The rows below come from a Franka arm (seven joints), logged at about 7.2 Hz.
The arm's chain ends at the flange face. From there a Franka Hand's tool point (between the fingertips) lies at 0.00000 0.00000 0.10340 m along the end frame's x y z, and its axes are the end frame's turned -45 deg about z.
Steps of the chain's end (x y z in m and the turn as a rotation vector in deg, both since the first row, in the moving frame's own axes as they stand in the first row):
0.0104 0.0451 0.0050 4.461 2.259 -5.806
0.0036 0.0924 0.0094 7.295 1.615 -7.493
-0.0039 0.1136 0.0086 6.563 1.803 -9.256
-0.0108 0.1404 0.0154 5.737 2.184 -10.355
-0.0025 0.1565 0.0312 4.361 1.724 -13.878
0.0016 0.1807 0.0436 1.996 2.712 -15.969
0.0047 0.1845 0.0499 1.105 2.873 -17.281
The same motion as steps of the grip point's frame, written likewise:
-0.0161 0.0360 0.0046 1.557 4.752 -5.806
-0.0520 0.0599 0.0085 4.016 6.300 -7.493
-0.0730 0.0707 0.0079 3.366 5.916 -9.256
-0.0973 0.0862 0.0148 2.512 5.601 -10.355
-0.1052 0.1046 0.0309 1.865 4.303 -13.878
-0.1206 0.1290 0.0434 -0.506 3.329 -15.969
-0.1218 0.1352 0.0498 -1.250 2.813 -17.281

